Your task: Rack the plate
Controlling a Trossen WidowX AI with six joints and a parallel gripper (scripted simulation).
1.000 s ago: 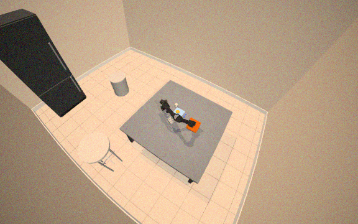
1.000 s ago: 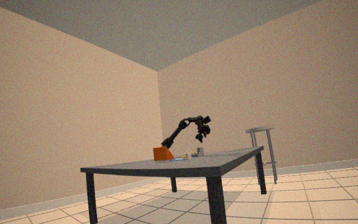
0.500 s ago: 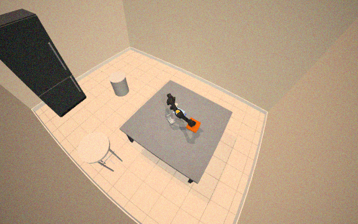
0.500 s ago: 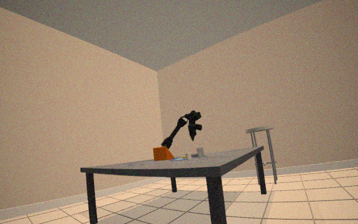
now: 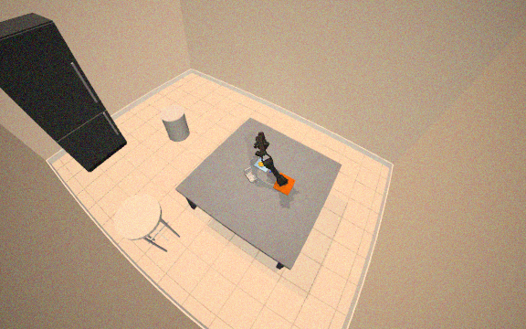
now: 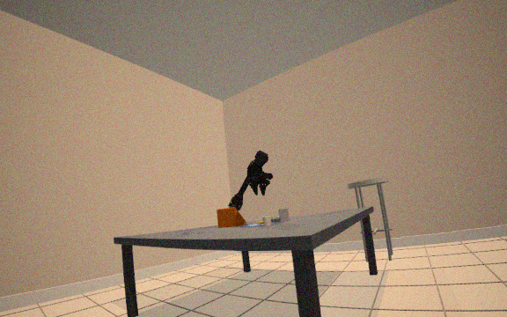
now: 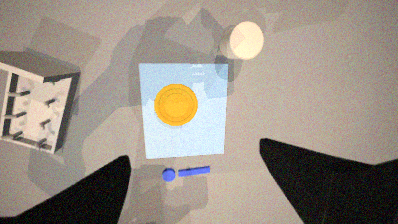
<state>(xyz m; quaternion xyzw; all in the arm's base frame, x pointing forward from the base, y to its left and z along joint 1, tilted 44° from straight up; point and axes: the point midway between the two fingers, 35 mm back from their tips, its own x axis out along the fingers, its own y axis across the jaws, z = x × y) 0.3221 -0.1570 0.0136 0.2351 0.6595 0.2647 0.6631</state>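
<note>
My gripper tip is now 8 cm short of the white cup, 9 cm to the left of it and 15 cm above it.
</note>
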